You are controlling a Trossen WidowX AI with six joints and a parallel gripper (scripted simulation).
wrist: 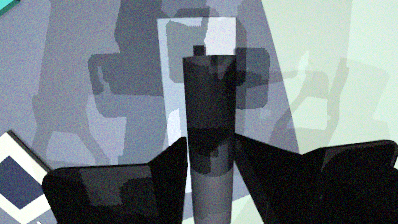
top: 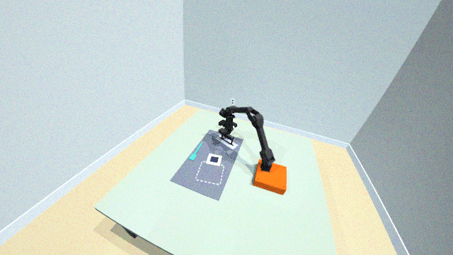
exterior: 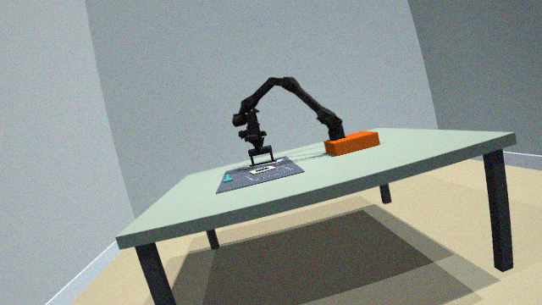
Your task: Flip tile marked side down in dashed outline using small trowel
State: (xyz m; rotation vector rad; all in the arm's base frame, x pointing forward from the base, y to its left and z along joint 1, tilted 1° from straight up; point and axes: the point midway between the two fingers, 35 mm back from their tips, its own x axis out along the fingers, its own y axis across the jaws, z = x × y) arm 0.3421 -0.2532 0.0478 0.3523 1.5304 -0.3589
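Now: gripper tip 20 mm past the trowel, 10 mm to the right of it and 30 mm above it. Round my gripper tip: grey mat (60 mm ahead, 210 mm to the left, 80 mm below); then white tile (40 mm ahead, 250 mm to the left, 60 mm below); then teal tool (200 mm ahead, 220 mm to the left, 60 mm below).
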